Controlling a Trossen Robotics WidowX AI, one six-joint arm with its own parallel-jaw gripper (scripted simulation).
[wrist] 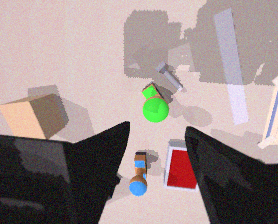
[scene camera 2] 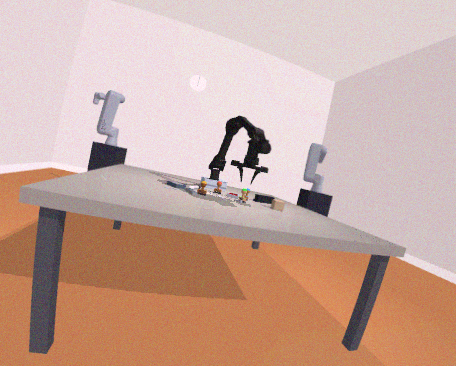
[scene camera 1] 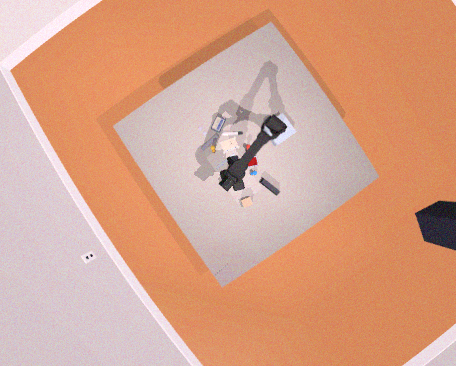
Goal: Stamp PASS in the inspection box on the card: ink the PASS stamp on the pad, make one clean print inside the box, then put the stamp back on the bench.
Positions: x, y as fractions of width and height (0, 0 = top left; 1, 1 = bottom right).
Labels:
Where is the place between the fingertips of my gripper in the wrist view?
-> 0.57, 0.57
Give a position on a green-knobbed stamp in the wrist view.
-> At 0.56, 0.49

